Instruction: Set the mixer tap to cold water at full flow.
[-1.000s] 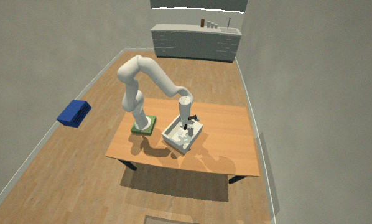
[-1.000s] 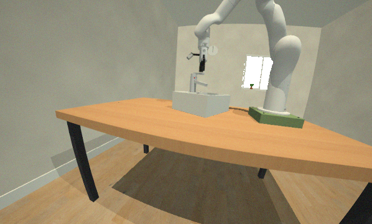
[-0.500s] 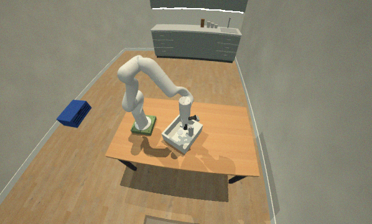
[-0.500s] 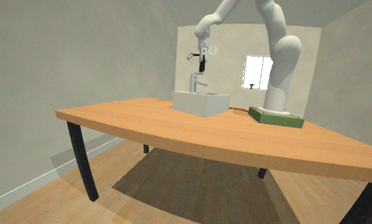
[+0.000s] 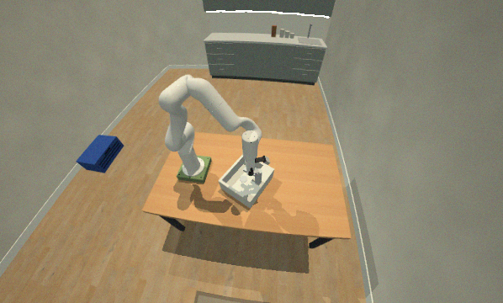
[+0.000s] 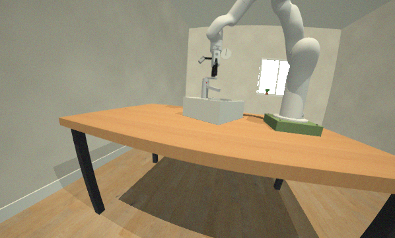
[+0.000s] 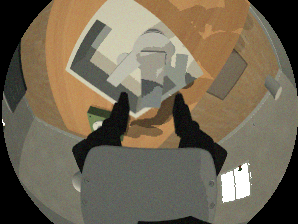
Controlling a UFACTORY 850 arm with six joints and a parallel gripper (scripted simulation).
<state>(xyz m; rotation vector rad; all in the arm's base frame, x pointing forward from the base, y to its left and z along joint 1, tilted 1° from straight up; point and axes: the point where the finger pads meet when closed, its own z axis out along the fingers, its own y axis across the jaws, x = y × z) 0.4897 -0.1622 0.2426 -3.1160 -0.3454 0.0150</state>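
Right now my hand is 20 mm short of the grey lever and 30 mm above it. Also, from my hand: white basin 40 mm behind, 80 mm to the left, 260 mm below.
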